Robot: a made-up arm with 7 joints.
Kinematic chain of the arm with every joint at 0, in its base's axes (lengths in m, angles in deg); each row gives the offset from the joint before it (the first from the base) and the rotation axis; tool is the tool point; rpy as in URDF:
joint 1: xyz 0 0 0.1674 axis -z
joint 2: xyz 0 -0.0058 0.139 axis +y
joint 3: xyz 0 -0.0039 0.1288 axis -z
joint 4: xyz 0 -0.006 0.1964 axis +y
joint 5: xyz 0 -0.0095 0.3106 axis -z
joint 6: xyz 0 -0.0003 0.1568 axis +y
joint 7: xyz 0 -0.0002 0.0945 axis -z
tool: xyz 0 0 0 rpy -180 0 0
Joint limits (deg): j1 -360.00..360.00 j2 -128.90..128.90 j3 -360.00..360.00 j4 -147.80..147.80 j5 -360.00..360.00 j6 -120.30..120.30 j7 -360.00..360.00
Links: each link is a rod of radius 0.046 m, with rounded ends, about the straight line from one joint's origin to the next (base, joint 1, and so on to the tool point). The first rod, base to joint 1, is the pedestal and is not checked.
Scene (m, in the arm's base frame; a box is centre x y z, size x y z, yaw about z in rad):
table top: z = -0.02
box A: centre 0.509 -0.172 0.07 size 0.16 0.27 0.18 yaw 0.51
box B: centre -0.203 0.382 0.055 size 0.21 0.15 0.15 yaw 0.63
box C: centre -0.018 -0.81 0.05 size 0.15 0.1 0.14 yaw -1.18
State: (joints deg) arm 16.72 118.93 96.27 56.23 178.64 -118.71 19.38
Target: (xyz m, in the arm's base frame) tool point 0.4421 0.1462 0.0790
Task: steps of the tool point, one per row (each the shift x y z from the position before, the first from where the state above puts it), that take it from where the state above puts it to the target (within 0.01 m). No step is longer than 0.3 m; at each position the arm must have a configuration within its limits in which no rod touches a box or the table.
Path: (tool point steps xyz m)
1: -0.0673 -0.0392 0.1875
2: -0.1234 0.0105 0.1632
3: -0.1535 0.0655 0.1168
4: -0.1532 0.1138 0.0566
5: 0.2058 -0.1001 -0.0466
6: 0.2332 0.0097 -0.0699
7: 0.2034 0.1184 -0.0886
8: 0.1261 0.1983 -0.1015
9: 0.0227 0.2308 -0.1082
10: -0.0800 0.2117 -0.1084
11: -0.0163 -0.0470 -0.0119
12: -0.0223 -0.0424 -0.0109
13: -0.0264 -0.0365 -0.0094
14: -0.0284 -0.0301 -0.0078

